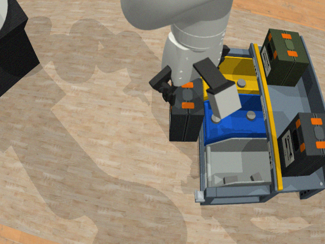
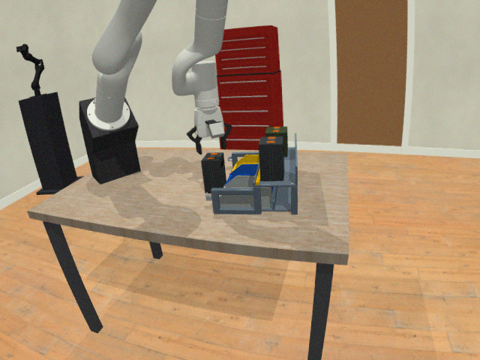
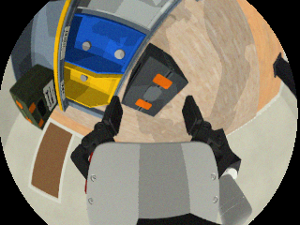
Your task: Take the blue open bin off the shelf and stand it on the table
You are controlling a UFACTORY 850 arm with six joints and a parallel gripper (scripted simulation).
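My hand is 90 mm above the black case. Also, from my hand: yellow bin (150 mm ahead, 120 mm below, 90 mm to the left); then grey bin (130 mm to the right, 120 mm below, 120 mm ahead); then blue open bin (130 mm ahead, 120 mm below, 20 mm to the right).
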